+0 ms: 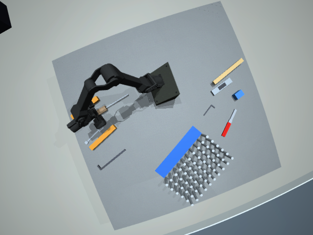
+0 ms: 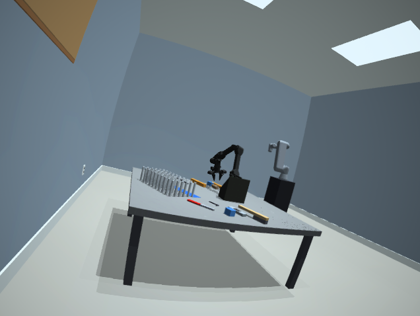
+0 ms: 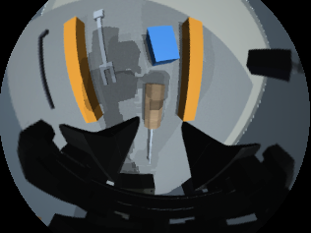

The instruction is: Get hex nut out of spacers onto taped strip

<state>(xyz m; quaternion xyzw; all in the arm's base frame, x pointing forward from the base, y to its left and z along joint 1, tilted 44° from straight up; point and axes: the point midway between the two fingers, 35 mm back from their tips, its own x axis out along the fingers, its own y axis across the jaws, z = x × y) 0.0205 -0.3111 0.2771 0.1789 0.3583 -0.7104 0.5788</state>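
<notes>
Now: the wooden-handled screwdriver 10 cm to the left of my gripper tip, 7 cm below it and 2 cm behind it. From my gripper tip the other things lie so: grey block (81 cm to the left, 15 cm ahead, 7 cm below); wrench (13 cm ahead, 11 cm to the right, 8 cm below); blue taped strip (44 cm ahead, 38 cm to the left, 8 cm below).
</notes>
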